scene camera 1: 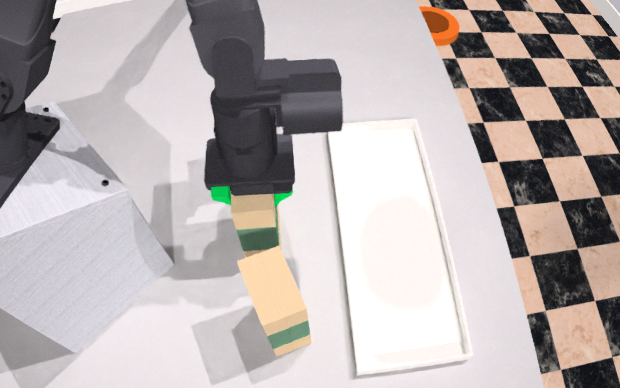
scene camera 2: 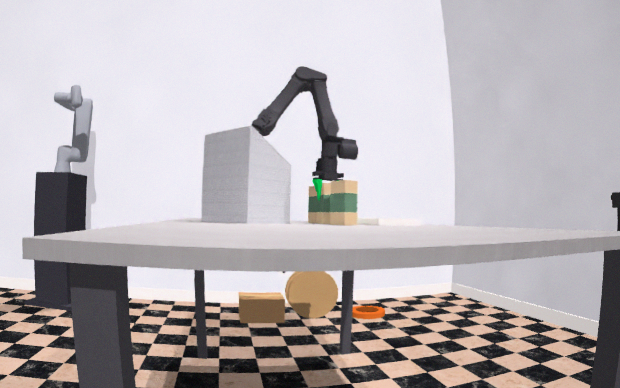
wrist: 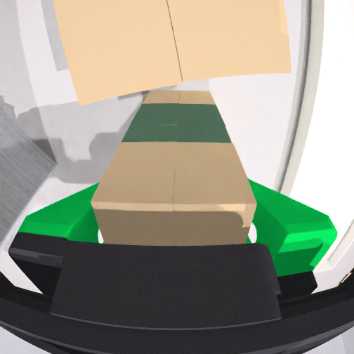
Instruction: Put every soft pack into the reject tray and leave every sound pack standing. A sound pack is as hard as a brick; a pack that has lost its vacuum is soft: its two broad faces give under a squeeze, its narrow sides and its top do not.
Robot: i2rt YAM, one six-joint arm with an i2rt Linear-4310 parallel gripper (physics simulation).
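Frame: origin at the arm's base, x ahead, y left, z up, level; metres.
Seen in the pictures: gripper, fingertip midpoint: (scene camera 2: 326,201); arm's base, origin of the base link: (scene camera 1: 4,162) (scene camera 2: 247,149).
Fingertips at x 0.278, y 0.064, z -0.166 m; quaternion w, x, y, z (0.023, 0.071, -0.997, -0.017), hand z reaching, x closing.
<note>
Offsets run from my fingertips to a thing's top centre. Level surfaces: height alone.
The middle pack @[dx +0.002, dy -0.010, dz +0.060 m] (scene camera 1: 255,214) (scene camera 2: 325,205) (wrist: 175,172), tan with a green band, stands upright. My gripper (scene camera 1: 253,199) (wrist: 176,174) is shut on it from above, with one green finger against each broad side. Whether those sides give cannot be told. A second like pack @[dx +0.041, dy -0.139, dz +0.059 m] (scene camera 1: 274,295) (scene camera 2: 345,202) (wrist: 175,42) stands upright beyond it, turned slightly, nearest scene camera 1. A third pack @[dx -0.030, dy +0.097, dz +0.000 m] (scene camera 2: 312,205) shows partly at the left of the row in scene camera 2; the arm hides it in scene camera 1. The white reject tray @[dx +0.187, dy +0.004, dz -0.059 m] (scene camera 1: 400,165) (scene camera 2: 400,221) (wrist: 340,100) lies beside the row.
A large grey block (scene camera 1: 85,270) (scene camera 2: 225,175) (wrist: 20,170) stands on the table @[dz -0.081 m] (scene camera 2: 250,240), on the other side of the row from the tray, with the arm's base on top. An orange ring (scene camera 1: 450,37) (scene camera 2: 368,317) lies on the floor past the table edge.
</note>
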